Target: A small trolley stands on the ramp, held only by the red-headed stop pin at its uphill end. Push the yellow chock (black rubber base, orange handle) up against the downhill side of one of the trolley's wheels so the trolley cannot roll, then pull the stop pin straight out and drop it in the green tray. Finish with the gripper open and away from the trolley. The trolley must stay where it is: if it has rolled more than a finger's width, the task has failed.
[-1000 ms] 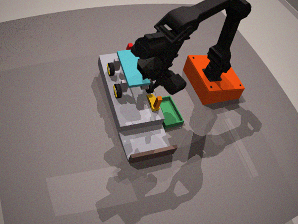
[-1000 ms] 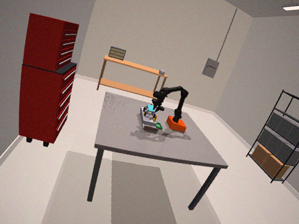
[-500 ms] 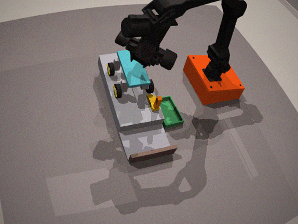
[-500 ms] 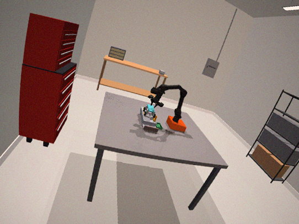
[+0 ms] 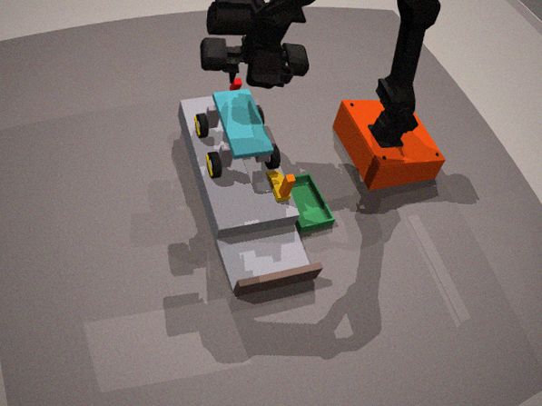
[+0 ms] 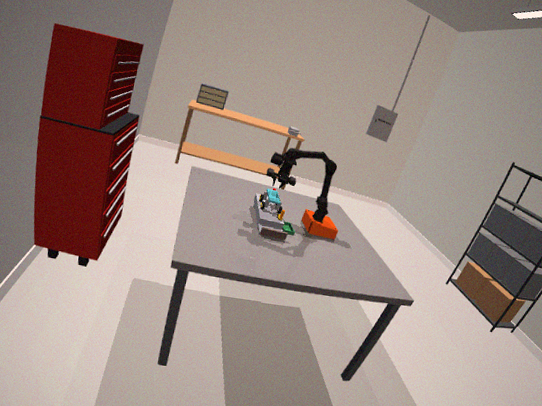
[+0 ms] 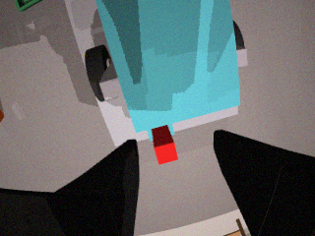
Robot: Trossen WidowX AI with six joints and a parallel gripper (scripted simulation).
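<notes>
Right now my gripper tip is 6 cm above the red-headed stop pin, 4 cm to the left of it and 1 cm past it. From my gripper tip the other things lie so: trolley: 8 cm below, 6 cm to the left, 2 cm ahead; then yellow chock: 16 cm to the left, 11 cm below, 4 cm behind; then brown bar: 32 cm to the left, 16 cm below, 2 cm ahead.
</notes>
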